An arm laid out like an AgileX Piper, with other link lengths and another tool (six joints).
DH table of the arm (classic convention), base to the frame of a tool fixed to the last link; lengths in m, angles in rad. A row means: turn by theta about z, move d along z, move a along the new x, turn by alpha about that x. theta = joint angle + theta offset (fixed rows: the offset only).
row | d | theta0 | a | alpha
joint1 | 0.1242 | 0 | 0 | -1.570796
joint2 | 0 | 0.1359 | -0.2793 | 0
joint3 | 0 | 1.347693 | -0.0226 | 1.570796
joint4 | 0.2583 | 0 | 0 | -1.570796
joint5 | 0 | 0 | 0 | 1.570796
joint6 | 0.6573 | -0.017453 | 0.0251 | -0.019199
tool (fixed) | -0.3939 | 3.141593 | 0 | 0
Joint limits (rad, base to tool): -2.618..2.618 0..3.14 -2.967..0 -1.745..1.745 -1.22..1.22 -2.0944..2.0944
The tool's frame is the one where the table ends.
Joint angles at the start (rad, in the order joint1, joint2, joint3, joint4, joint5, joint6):
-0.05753 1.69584 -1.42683 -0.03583 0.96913 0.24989
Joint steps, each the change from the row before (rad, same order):
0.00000 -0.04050 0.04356 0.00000 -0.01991 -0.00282
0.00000 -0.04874 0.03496 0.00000 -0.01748 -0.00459
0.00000 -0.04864 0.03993 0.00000 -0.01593 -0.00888
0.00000 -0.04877 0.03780 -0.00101 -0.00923 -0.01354
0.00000 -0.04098 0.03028 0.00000 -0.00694 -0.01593
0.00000 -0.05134 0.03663 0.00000 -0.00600 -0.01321
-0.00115 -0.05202 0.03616 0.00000 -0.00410 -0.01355
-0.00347 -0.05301 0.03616 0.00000 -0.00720 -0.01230
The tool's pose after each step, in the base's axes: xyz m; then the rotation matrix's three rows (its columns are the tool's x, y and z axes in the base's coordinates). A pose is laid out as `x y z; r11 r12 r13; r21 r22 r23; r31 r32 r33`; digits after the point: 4 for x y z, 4 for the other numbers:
0.4057 -0.0332 0.1219; 0.8704 -0.2476 0.4255; -0.2576 -0.9656 -0.0349; 0.4195 -0.0793 -0.9043
0.4004 -0.0330 0.1309; 0.8582 -0.2405 0.4535; -0.2519 -0.9671 -0.0361; 0.4472 -0.0833 -0.8905
0.3932 -0.0327 0.1376; 0.8493 -0.2303 0.4751; -0.2422 -0.9695 -0.0370; 0.4691 -0.0837 -0.8792
0.3848 -0.0328 0.1440; 0.8429 -0.2167 0.4925; -0.2277 -0.9730 -0.0385; 0.4875 -0.0797 -0.8695
0.3778 -0.0327 0.1493; 0.8377 -0.2017 0.5075; -0.2115 -0.9766 -0.0391; 0.5035 -0.0745 -0.8608
0.3686 -0.0325 0.1556; 0.8299 -0.1890 0.5250; -0.1978 -0.9794 -0.0400; 0.5217 -0.0707 -0.8502
0.3590 -0.0327 0.1615; 0.8217 -0.1774 0.5415; -0.1847 -0.9819 -0.0414; 0.5391 -0.0660 -0.8397
0.3498 -0.0337 0.1674; 0.8102 -0.1690 0.5612; -0.1745 -0.9837 -0.0443; 0.5595 -0.0620 -0.8265

